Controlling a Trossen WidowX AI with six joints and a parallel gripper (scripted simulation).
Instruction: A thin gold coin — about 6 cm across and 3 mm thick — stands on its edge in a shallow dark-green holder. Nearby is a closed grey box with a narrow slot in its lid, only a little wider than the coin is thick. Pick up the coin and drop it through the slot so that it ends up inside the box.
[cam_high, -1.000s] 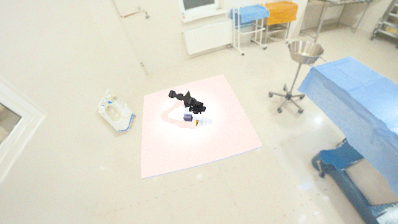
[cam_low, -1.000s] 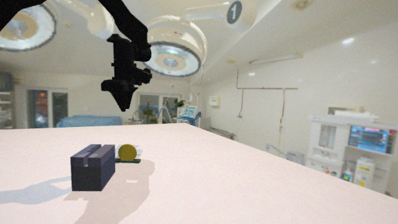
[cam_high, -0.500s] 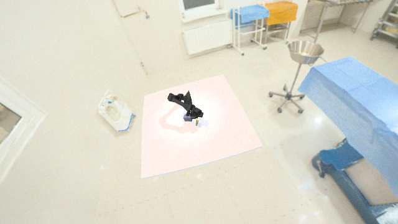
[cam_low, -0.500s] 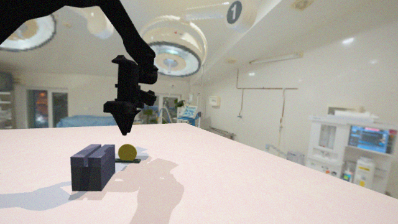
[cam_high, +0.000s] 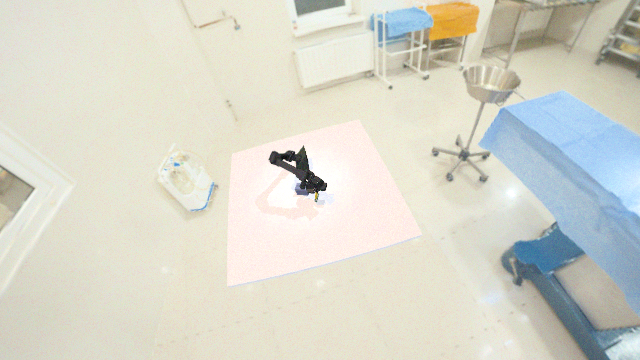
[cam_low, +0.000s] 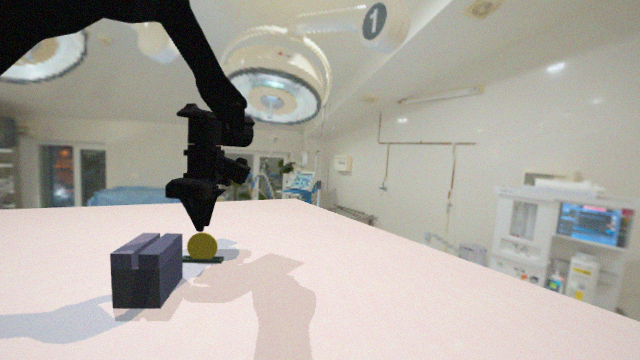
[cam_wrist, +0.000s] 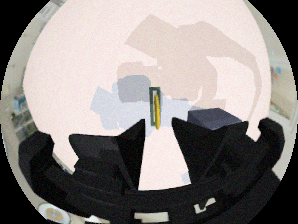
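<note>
My gripper tip is 4 cm above the coin.
</note>
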